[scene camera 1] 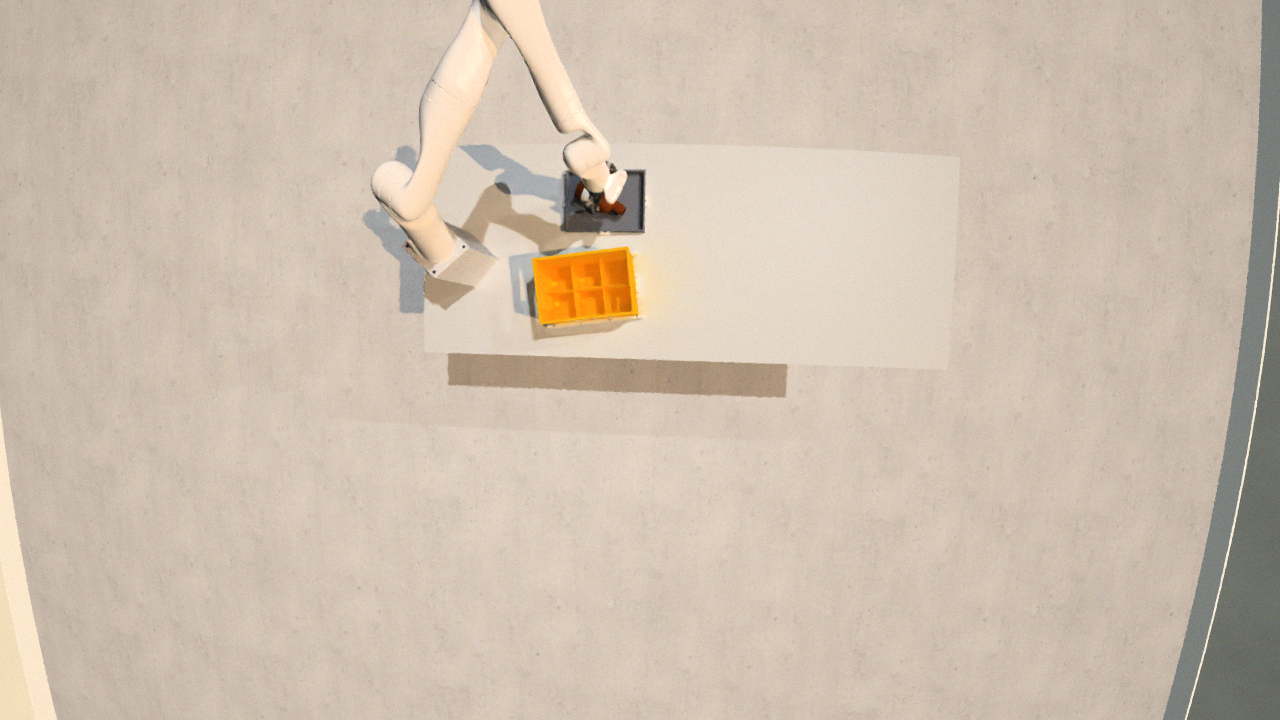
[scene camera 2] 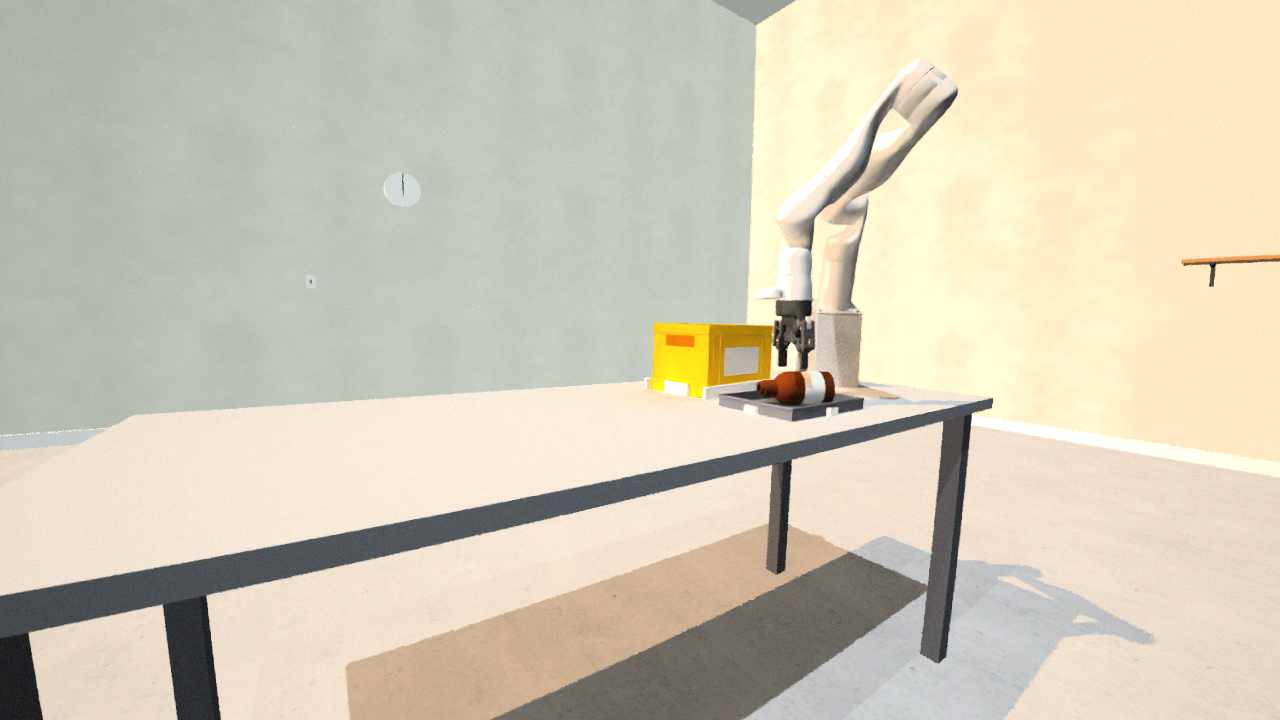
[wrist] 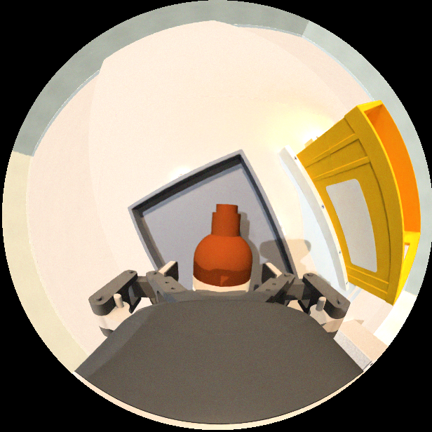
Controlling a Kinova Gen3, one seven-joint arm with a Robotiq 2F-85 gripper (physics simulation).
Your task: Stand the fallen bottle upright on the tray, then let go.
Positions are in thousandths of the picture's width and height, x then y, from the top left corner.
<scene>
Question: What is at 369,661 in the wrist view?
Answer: The gripper.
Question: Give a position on a brown bottle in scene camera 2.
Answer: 618,538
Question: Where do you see a brown bottle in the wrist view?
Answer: At 515,605
</scene>
